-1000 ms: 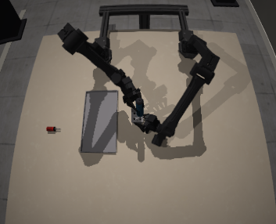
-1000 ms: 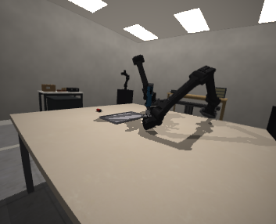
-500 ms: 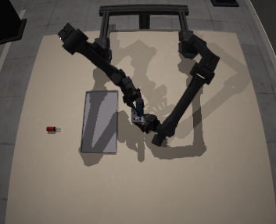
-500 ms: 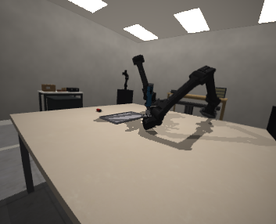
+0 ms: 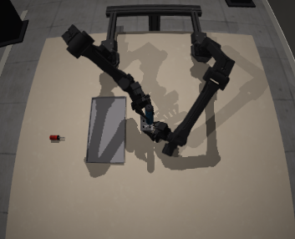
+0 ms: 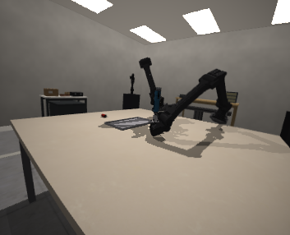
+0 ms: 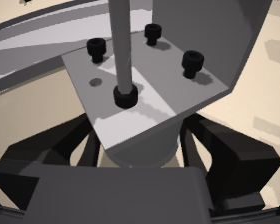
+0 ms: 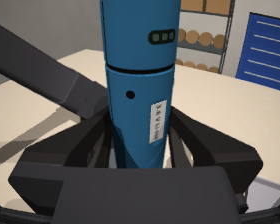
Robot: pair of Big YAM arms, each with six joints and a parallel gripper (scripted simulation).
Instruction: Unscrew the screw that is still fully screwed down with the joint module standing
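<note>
The joint module is 1 cm above my left hand. The rest, counted from my left hand: grey bracket 5 cm above; then flat grey tray 3 cm behind, 24 cm to the right, 2 cm below; then red-handled tool 55 cm to the right, 1 cm below.
</note>
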